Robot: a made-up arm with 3 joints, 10 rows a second.
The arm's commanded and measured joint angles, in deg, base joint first. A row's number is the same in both.
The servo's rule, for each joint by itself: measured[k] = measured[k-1] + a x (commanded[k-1-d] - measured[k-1]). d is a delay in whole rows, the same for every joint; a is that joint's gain. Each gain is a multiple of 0.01, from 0.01 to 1. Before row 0 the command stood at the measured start. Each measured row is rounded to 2 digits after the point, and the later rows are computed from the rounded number. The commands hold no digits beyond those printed.
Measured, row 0: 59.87, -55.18, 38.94
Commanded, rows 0 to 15: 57.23, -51.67, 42.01; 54.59, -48.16, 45.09; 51.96, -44.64, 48.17; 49.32, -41.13, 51.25; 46.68, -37.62, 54.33; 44.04, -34.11, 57.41; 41.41, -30.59, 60.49; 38.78, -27.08, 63.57; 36.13, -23.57, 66.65; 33.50, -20.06, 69.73; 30.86, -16.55, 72.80; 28.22, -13.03, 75.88; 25.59, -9.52, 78.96; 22.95, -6.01, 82.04; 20.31, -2.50, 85.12; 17.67, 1.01, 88.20
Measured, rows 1 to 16: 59.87, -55.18, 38.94; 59.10, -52.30, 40.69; 57.79, -48.91, 43.20; 56.10, -45.41, 46.03; 54.13, -41.90, 49.01; 51.97, -38.39, 52.04; 49.67, -34.88, 55.10; 47.27, -31.36, 58.17; 44.81, -27.85, 61.25; 42.29, -24.34, 64.33; 39.74, -20.83, 67.41; 37.16, -17.32, 70.48; 34.57, -13.80, 73.56; 31.97, -10.29, 76.64; 29.35, -6.78, 79.72; 26.73, -3.27, 82.80
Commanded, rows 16 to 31: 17.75, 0.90, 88.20; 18.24, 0.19, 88.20; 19.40, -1.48, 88.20; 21.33, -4.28, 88.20; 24.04, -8.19, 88.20; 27.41, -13.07, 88.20; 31.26, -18.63, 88.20; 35.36, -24.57, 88.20; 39.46, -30.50, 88.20; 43.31, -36.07, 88.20; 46.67, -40.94, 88.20; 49.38, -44.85, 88.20; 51.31, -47.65, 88.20; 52.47, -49.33, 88.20; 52.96, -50.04, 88.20; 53.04, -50.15, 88.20
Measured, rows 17 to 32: 24.10, 0.24, 85.88; 22.26, 0.78, 87.20; 21.09, 0.30, 87.77; 20.60, -1.16, 88.02; 20.81, -3.72, 88.12; 21.75, -7.39, 88.17; 23.39, -12.05, 88.19; 25.67, -17.45, 88.20; 28.48, -23.29, 88.20; 31.66, -29.20, 88.20; 35.04, -34.83, 88.20; 38.41, -39.84, 88.20; 41.59, -43.95, 88.20; 44.41, -46.98, 88.20; 46.75, -48.91, 88.20; 48.55, -49.84, 88.20
